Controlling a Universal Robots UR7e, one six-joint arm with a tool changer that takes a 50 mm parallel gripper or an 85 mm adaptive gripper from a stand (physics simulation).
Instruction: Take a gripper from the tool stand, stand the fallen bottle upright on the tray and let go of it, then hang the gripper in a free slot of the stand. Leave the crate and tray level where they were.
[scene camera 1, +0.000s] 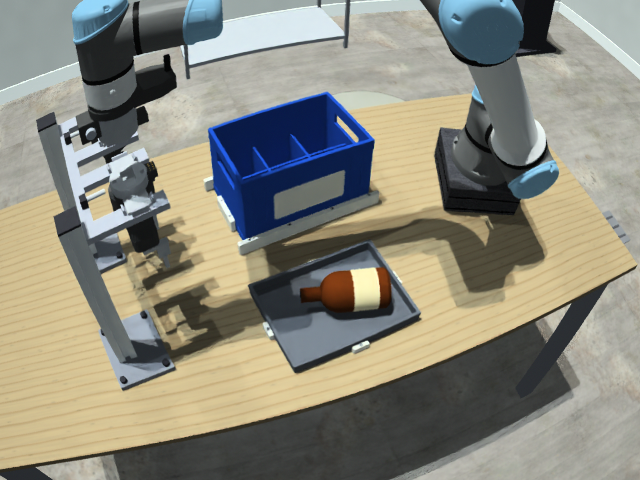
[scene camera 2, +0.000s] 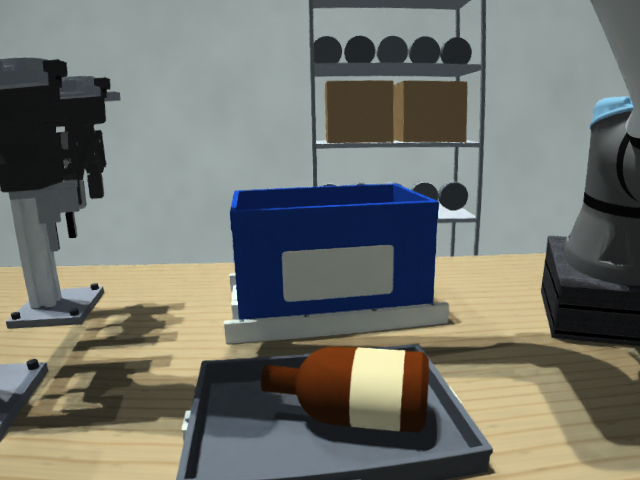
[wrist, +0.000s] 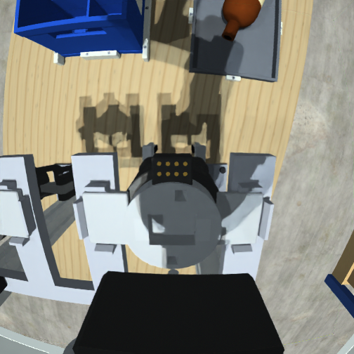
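Where they show: arm's base, origin of its link: (scene camera 1: 482, 159) (scene camera 2: 616, 261).
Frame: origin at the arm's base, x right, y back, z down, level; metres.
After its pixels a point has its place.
A brown bottle (scene camera 1: 343, 290) @[x -0.158, y -0.437, z 0.019 m] (scene camera 2: 330, 387) @[x -0.171, y -0.440, z 0.032 m] (wrist: 241, 12) with a cream label lies on its side in the grey tray (scene camera 1: 310, 341) @[x -0.191, y -0.514, z 0.087 m] (scene camera 2: 248, 444) @[x -0.170, y -0.515, z 0.086 m] (wrist: 260, 62), neck toward the tool stand. The tool stand (scene camera 1: 95, 299) @[x -0.097, y -0.853, z -0.112 m] (scene camera 2: 36, 253) @[x 0.175, y -0.856, z -0.012 m] (wrist: 95, 170) holds a near gripper (scene camera 1: 156, 253) (wrist: 174, 149). Its round coupling top is bare and its fingers look apart with nothing between them. The arm's black coupling (wrist: 177, 315) is above it with a gap and carries no gripper. Another gripper (scene camera 2: 87, 191) hangs in a farther slot, partly hidden. The tray lies level.
A blue divided crate (scene camera 1: 307, 186) @[x 0.058, y -0.400, z -0.017 m] (scene camera 2: 336, 227) @[x 0.058, y -0.397, z -0.056 m] (wrist: 95, 35) stands level behind the tray between white locating strips (scene camera 1: 310, 223) @[x 0.046, y -0.398, z 0.076 m] (scene camera 2: 336, 324) @[x 0.046, y -0.401, z 0.075 m]. The arm's black base block (scene camera 1: 478, 198) @[x -0.067, y -0.056, z 0.039 m] (scene camera 2: 594, 320) @[x -0.055, y -0.074, z 0.059 m] is at the right. A shelf rack (scene camera 2: 398, 69) stands behind the table.
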